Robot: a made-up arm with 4 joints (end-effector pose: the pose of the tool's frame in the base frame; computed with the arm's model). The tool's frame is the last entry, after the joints.
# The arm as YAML. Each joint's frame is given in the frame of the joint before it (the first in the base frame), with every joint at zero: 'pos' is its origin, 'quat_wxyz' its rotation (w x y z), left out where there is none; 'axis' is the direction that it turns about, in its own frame. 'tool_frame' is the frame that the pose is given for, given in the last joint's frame.
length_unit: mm
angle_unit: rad
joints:
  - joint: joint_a
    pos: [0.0, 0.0, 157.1]
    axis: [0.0, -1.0, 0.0]
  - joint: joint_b
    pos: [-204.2, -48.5, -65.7]
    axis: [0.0, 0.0, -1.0]
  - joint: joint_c
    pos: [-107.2, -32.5, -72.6]
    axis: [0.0, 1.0, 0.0]
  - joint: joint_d
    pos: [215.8, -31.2, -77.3]
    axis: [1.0, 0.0, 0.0]
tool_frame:
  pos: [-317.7, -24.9, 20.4]
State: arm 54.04 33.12 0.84 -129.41
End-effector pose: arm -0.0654 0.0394 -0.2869 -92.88 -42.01 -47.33
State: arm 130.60 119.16 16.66 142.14
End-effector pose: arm 0.2521 0.1851 0.1906 -80.13 9.66 -58.06
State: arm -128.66 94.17 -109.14 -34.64
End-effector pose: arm 0.0001 -0.0133 0.5084 -113.65 37.50 24.34
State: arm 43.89 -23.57 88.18 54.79
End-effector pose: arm -0.2224 -0.2138 -0.1112 31.94 44.44 1.02
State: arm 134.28 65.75 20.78 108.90
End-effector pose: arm 0.4043 0.1401 0.0327 -121.06 -31.51 -90.95
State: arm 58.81 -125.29 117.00 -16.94
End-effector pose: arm -0.0186 -0.0879 0.0790 -150.99 13.71 -22.42
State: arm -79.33 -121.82 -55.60 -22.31
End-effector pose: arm -0.2590 -0.1125 0.1811 88.83 -26.46 32.43
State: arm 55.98 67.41 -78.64 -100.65
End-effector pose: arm 0.0568 0.0028 -0.2044 4.13 -37.68 -166.72
